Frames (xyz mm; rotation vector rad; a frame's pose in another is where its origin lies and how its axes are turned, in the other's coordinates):
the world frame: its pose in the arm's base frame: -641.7 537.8 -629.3 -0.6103 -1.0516 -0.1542
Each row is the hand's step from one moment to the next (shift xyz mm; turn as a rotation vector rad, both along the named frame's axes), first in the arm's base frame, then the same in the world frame.
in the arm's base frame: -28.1 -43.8 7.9 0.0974 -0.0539 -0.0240
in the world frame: -14.6 -50.6 0.6 0.0197 0.0041 -0.1121
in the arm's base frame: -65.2 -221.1 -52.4 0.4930 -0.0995 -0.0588
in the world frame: -113.6 -187.9 -87.7 0.1814 0.1390 -0.4519
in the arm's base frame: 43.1 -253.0 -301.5 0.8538 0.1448 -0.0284
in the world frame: -275.8 -71.8 -274.8 0.4287 0.4732 -0.5857
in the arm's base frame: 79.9 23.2 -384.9 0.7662 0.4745 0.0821
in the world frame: -282.8 204.1 -182.9 0.5326 0.6664 -0.3020
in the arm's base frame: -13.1 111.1 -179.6 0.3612 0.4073 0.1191
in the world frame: -140.8 157.8 7.4 0.3495 0.4338 -0.0152
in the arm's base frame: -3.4 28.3 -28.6 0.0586 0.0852 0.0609
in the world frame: -21.3 33.4 7.9 0.0951 0.0696 0.0224
